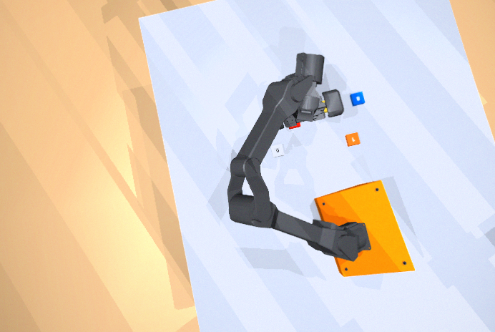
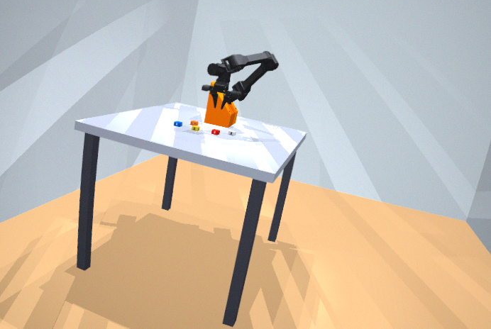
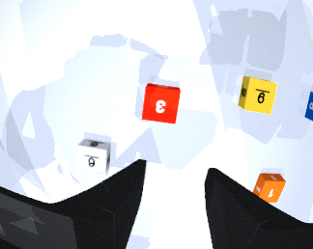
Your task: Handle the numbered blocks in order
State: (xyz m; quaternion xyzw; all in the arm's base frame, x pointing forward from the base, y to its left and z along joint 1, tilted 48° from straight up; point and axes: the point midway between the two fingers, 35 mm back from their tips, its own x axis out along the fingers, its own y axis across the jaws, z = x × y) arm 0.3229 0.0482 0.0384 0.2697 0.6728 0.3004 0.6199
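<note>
My gripper tip is now 110 mm above the red block, 10 mm to the right of it and 10 mm short of it. Also, from my gripper tip: yellow block 110 mm below, 90 mm to the right, 30 mm ahead; then white block 110 mm below, 70 mm to the left, 60 mm behind; then orange block 140 mm to the right, 110 mm below, 80 mm behind.
</note>
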